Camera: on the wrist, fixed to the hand. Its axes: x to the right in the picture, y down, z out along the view.
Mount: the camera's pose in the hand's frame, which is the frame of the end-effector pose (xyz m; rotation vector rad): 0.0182 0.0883 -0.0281 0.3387 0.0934 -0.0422
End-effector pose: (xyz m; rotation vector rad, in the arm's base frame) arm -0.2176 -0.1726 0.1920 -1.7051 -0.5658 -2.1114
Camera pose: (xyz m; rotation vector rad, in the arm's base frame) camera -0.1989 -0.2631 0.2114 -1.4110 -0.8805 -1.9748
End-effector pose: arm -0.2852 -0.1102 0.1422 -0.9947 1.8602 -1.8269
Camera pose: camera -0.3378 -0.1092 0.0638 -0.8443 1.5152 -2.1538
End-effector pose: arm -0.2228 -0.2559 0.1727 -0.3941 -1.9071 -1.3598
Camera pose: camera -0.1687 -0.2501 0.2499 -0.1210 -2.0286 -1.0345
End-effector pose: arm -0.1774 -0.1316 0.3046 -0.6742 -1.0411 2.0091
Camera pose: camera -0.2012 -0.1378 0.2134 -0.5524 -0.6335 2.0311
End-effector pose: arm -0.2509 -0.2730 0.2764 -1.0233 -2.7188 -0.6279
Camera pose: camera -0.2059 -0.2150 0.3358 -0.8327 -2.6463 -0.2018
